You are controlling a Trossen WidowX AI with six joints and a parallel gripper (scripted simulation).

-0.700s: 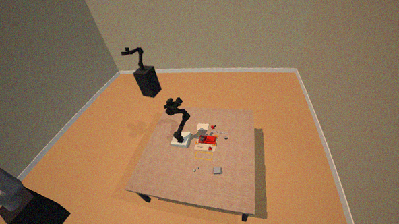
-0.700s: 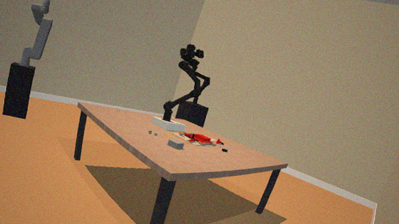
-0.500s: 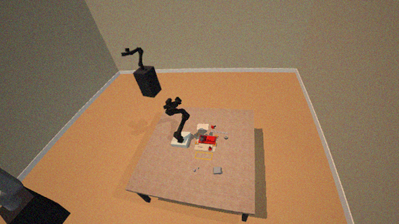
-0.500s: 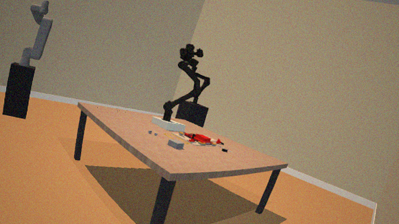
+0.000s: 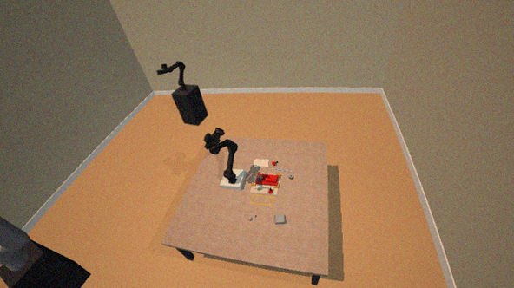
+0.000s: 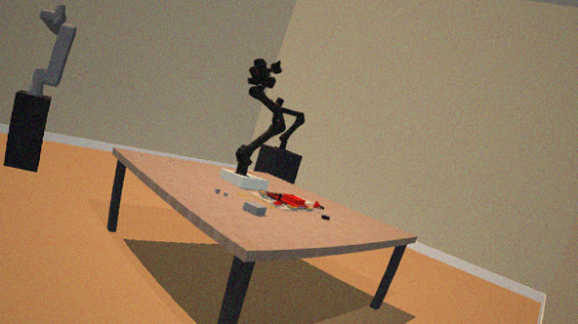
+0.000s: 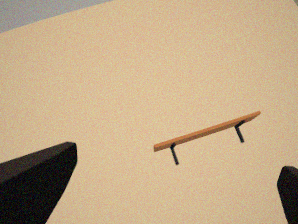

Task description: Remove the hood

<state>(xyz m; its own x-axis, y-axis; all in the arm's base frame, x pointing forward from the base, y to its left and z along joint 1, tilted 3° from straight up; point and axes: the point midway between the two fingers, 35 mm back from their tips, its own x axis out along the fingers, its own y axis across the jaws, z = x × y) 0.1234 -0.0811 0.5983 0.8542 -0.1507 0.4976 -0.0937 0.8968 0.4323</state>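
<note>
My gripper tip is now 21 cm short of the red hood, 22 cm to the right of it and 64 cm above it. Round my gripper tip: beige sheet (4 cm ahead, 40 cm to the left, 68 cm below).
</note>
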